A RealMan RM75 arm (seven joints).
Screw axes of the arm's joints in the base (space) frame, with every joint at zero. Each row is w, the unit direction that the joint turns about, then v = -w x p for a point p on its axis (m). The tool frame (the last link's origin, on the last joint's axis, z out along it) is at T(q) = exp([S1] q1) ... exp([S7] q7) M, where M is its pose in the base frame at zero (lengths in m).
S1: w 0 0 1 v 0 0 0
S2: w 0 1 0 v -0.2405 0 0
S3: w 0 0 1 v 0 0 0
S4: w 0 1 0 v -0.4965 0 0
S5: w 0 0 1 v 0 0 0
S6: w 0 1 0 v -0.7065 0 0
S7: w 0 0 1 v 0 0 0
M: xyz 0 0 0.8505 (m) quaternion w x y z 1 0 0 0
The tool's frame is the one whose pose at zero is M.
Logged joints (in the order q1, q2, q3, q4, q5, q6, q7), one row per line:
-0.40, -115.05, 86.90, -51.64, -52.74, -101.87, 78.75
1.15, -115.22, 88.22, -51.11, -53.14, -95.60, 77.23
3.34, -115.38, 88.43, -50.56, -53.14, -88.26, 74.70
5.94, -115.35, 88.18, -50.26, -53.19, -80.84, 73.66
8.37, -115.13, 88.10, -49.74, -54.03, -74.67, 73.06
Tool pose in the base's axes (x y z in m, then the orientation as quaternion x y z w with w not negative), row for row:
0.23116, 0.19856, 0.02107, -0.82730, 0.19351, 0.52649, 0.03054
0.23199, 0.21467, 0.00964, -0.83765, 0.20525, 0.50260, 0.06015
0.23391, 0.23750, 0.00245, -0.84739, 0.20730, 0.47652, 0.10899
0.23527, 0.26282, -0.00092, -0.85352, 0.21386, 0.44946, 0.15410
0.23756, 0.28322, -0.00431, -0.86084, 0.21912, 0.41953, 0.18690
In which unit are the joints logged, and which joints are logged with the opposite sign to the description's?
The joints are logged in degrees. Opposite sign: q2, q3.
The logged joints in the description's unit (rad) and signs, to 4 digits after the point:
-0.0070, 2.0080, -1.5167, -0.9013, -0.9205, -1.7780, 1.3744
0.0201, 2.0110, -1.5397, -0.8920, -0.9275, -1.6685, 1.3479
0.0583, 2.0138, -1.5434, -0.8824, -0.9275, -1.5404, 1.3038
0.1037, 2.0132, -1.5390, -0.8772, -0.9283, -1.4109, 1.2856
0.1461, 2.0094, -1.5376, -0.8681, -0.9430, -1.3032, 1.2751

